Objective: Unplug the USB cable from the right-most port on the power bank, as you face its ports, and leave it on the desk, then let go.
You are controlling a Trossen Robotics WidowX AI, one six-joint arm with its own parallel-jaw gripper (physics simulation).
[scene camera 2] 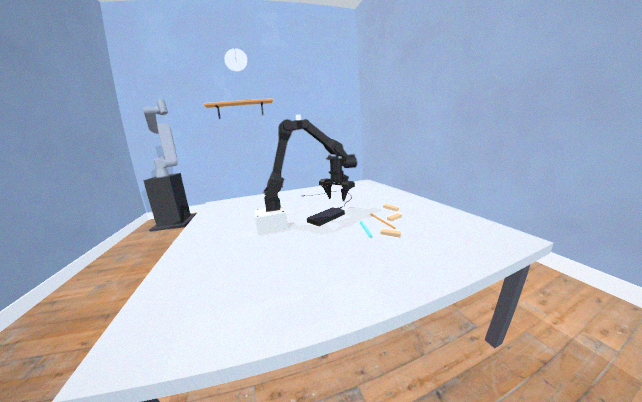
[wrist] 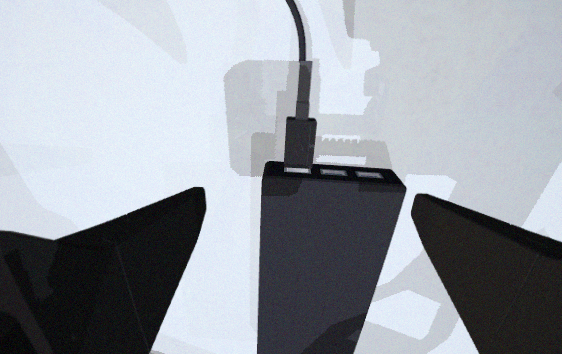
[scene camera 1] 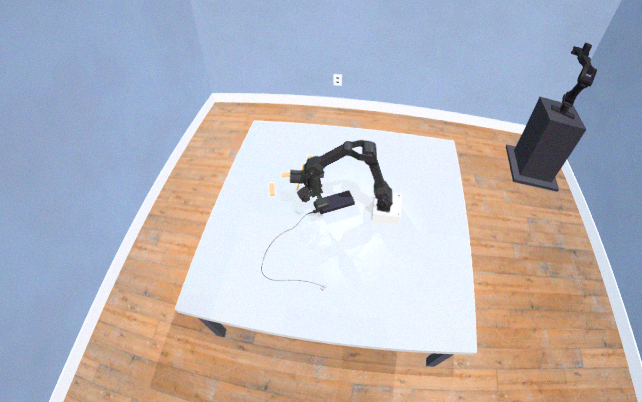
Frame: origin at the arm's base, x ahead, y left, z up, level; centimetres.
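Seen in the pictures: gripper, fingertip midpoint: (scene camera 2: 336, 200) (wrist: 310, 201); arm's base, origin of the base link: (scene camera 2: 273, 209) (scene camera 1: 384, 206).
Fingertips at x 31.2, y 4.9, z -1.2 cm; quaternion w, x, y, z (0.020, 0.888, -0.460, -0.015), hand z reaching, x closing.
Pixels of each thing's top centre, then the offset from my fingertips to it. "spot": a spot on its surface instead.
- dark power bank, middle of its top: (wrist: 316, 295) (scene camera 2: 326, 213) (scene camera 1: 335, 200) dy -6.9, dx -7.3, dz -3.8 cm
- cable's dark plug, surface spot: (wrist: 300, 142) spot: dy +0.8, dx +0.6, dz -4.5 cm
- orange stick, middle of its top: (scene camera 2: 381, 219) dy -20.3, dx +14.5, dz -5.2 cm
- cyan stick, middle of its top: (scene camera 2: 365, 227) dy -25.8, dx +4.4, dz -5.0 cm
The dark power bank (scene camera 1: 336, 202) (scene camera 2: 326, 216) (wrist: 320, 255) lies flat on the desk. The cable's dark plug (wrist: 300, 142) sits in the port at the left in the wrist view, the right-most when facing the ports. Two other ports beside it are empty. The thin cable (scene camera 1: 262, 267) (wrist: 302, 42) curves across the desk to a loose end. My gripper (scene camera 1: 312, 196) (scene camera 2: 336, 199) (wrist: 310, 201) is open and empty above the power bank. In the wrist view its fingertips stand on either side of the bank's port end, and the plug shows beyond them.
Wooden blocks (scene camera 1: 272, 189) (scene camera 2: 390, 233), an orange stick (scene camera 2: 383, 221) and a cyan stick (scene camera 2: 366, 229) lie on the desk beyond the bank's port end and side. The arm's white base (scene camera 1: 387, 217) (scene camera 2: 271, 222) stands near the bank's other end.
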